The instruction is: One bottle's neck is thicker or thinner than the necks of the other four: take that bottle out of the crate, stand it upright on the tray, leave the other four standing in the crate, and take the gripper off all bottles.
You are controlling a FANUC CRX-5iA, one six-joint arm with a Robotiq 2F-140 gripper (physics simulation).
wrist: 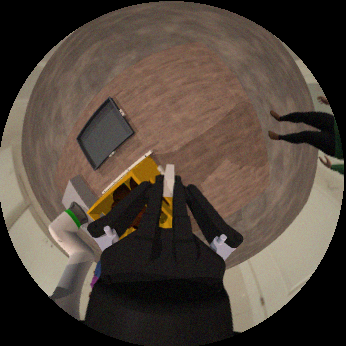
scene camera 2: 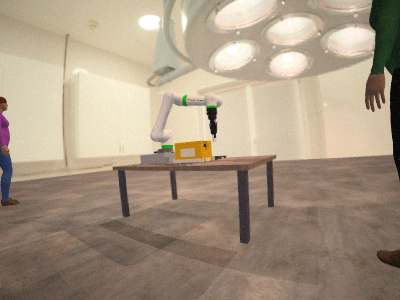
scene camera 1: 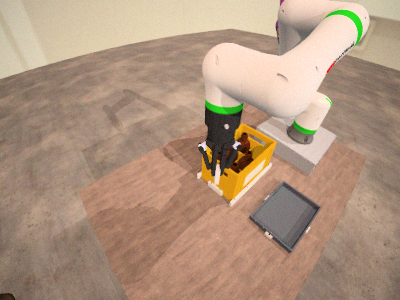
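The wrist view shows my gripper too. My gripper is shut, and it holds nothing, while a dark grey tray is also there for me to see.
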